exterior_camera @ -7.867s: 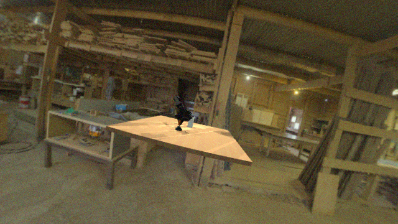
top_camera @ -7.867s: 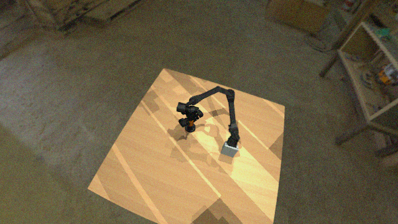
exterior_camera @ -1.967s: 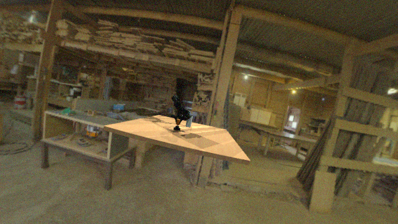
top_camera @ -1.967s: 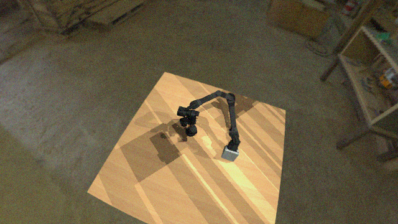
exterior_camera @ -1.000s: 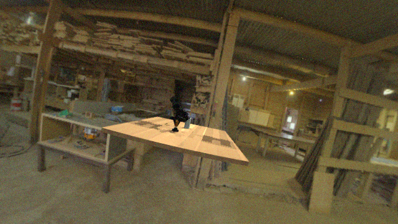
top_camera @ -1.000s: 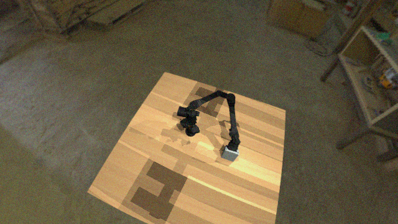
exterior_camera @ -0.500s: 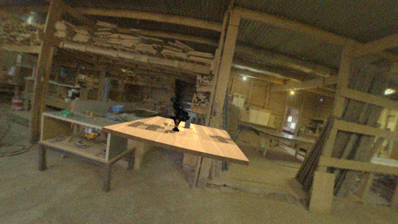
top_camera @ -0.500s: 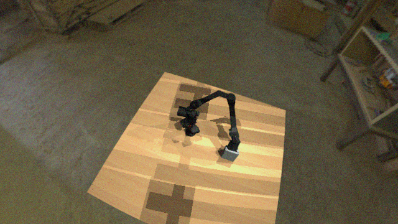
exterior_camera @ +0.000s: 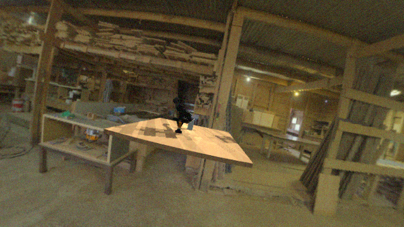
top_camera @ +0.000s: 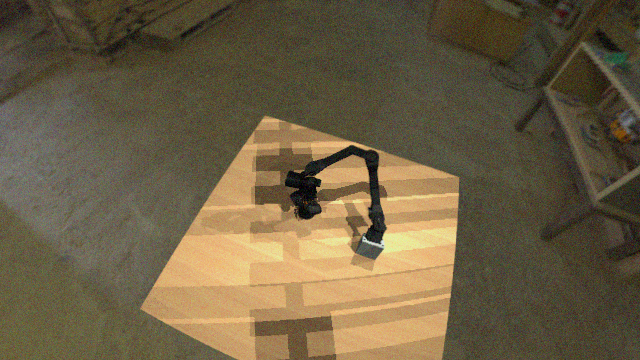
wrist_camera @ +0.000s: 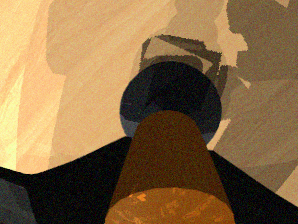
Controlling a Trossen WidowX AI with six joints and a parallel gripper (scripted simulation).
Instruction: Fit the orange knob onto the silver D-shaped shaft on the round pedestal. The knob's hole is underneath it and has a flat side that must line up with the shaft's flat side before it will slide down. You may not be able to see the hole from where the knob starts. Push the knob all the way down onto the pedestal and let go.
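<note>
Right now the dark pedestal is 4 cm below my gripper tip. The rest, counted from my gripper tip: orange knob: 3 cm above.
</note>
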